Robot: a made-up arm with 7 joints. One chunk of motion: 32 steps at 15 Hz.
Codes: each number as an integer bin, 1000 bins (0 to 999) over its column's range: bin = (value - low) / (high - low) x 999, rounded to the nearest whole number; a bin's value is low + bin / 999 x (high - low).
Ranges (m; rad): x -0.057..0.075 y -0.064..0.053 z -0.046..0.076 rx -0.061..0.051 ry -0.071..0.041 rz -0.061..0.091
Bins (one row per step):
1: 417 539 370 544 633 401
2: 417 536 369 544 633 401
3: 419 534 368 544 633 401
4: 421 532 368 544 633 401
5: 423 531 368 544 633 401
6: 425 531 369 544 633 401
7: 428 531 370 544 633 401
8: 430 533 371 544 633 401
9: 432 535 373 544 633 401
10: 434 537 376 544 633 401
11: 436 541 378 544 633 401
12: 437 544 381 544 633 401
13: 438 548 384 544 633 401
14: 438 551 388 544 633 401
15: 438 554 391 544 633 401
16: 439 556 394 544 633 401
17: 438 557 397 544 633 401
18: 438 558 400 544 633 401
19: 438 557 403 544 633 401
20: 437 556 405 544 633 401
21: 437 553 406 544 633 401
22: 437 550 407 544 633 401
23: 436 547 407 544 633 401
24: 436 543 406 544 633 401
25: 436 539 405 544 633 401
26: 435 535 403 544 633 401
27: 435 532 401 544 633 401
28: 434 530 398 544 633 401
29: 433 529 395 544 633 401
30: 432 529 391 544 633 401
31: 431 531 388 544 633 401
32: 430 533 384 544 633 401
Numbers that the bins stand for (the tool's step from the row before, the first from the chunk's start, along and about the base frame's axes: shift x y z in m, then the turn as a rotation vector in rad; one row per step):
1: -0.00190 -0.00087 -0.00081 -0.00001 -0.00003 0.00001
2: -0.00190 -0.00123 -0.00094 -0.00001 -0.00003 0.00001
3: -0.00164 -0.00146 -0.00106 -0.00001 -0.00003 0.00001
4: -0.00137 -0.00169 -0.00106 -0.00001 -0.00003 0.00001
5: -0.00111 -0.00181 -0.00106 -0.00001 -0.00003 0.00001
6: -0.00084 -0.00181 -0.00094 -0.00001 -0.00003 0.00001
7: -0.00045 -0.00181 -0.00081 -0.00001 -0.00003 0.00001
8: -0.00018 -0.00158 -0.00069 -0.00001 -0.00003 0.00001
9: 0.00008 -0.00134 -0.00045 -0.00001 -0.00003 0.00001
10: 0.00035 -0.00111 -0.00008 -0.00001 -0.00003 0.00001
11: 0.00061 -0.00064 0.00016 -0.00001 -0.00003 0.00001
12: 0.00074 -0.00029 0.00053 -0.00001 -0.00003 0.00001
13: 0.00087 0.00018 0.00089 -0.00001 -0.00003 0.00001
14: 0.00087 0.00053 0.00138 -0.00001 -0.00003 0.00001
15: 0.00087 0.00088 0.00175 -0.00001 -0.00003 0.00001
16: 0.00101 0.00112 0.00212 -0.00001 -0.00003 0.00001
17: 0.00087 0.00123 0.00248 -0.00001 -0.00003 0.00001
18: 0.00087 0.00135 0.00285 -0.00001 -0.00003 0.00001
19: 0.00087 0.00123 0.00322 -0.00001 -0.00003 0.00001
20: 0.00074 0.00112 0.00346 -0.00001 -0.00003 0.00001
21: 0.00074 0.00077 0.00358 -0.00001 -0.00003 0.00001
22: 0.00074 0.00041 0.00370 -0.00001 -0.00003 0.00001
23: 0.00061 0.00006 0.00370 -0.00001 -0.00003 0.00001
24: 0.00061 -0.00041 0.00358 -0.00001 -0.00003 0.00001
25: 0.00061 -0.00087 0.00346 -0.00001 -0.00003 0.00001
26: 0.00048 -0.00134 0.00322 -0.00001 -0.00003 0.00001
27: 0.00048 -0.00169 0.00297 -0.00001 -0.00003 0.00001
28: 0.00035 -0.00193 0.00260 -0.00001 -0.00003 0.00001
29: 0.00021 -0.00205 0.00224 -0.00001 -0.00003 0.00001
30: 0.00008 -0.00205 0.00175 -0.00001 -0.00003 0.00001
31: -0.00005 -0.00181 0.00138 -0.00001 -0.00003 0.00001
32: -0.00018 -0.00158 0.00089 -0.00001 -0.00003 0.00001

